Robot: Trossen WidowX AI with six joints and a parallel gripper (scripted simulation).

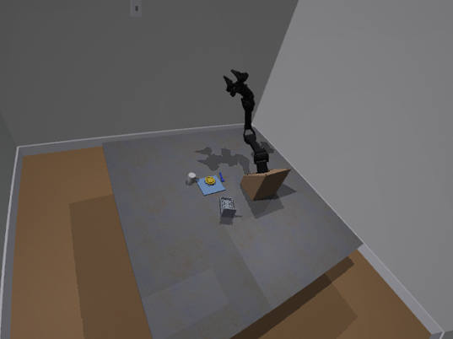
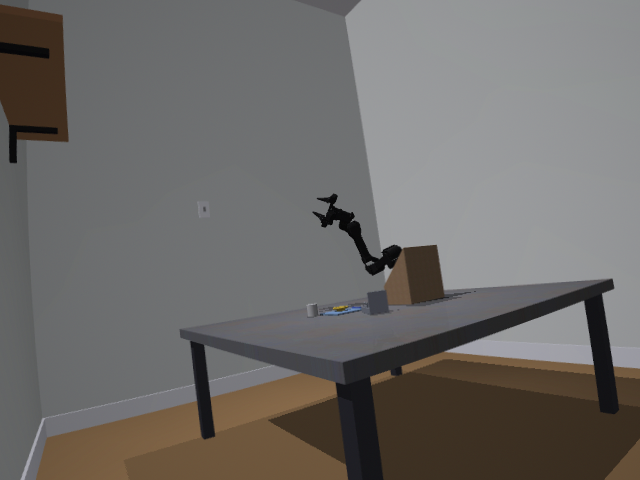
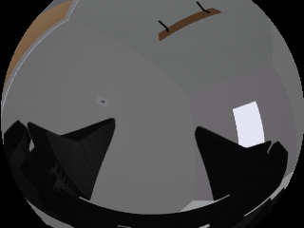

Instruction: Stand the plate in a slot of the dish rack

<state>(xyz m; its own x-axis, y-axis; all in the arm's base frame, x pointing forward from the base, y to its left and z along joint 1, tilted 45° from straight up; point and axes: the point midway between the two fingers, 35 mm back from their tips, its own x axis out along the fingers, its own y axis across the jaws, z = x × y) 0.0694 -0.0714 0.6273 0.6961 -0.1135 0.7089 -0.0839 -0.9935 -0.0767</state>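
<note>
My gripper tip is now 23 cm short of the yellow plate, 36 cm to the right of it and 54 cm above it. The rest, counted from my gripper tip: white cup: 33 cm ahead, 30 cm to the left, 53 cm below; blue mat: 23 cm ahead, 38 cm to the left, 55 cm below; small blue utensil: 13 cm ahead, 36 cm to the left, 55 cm below.
</note>
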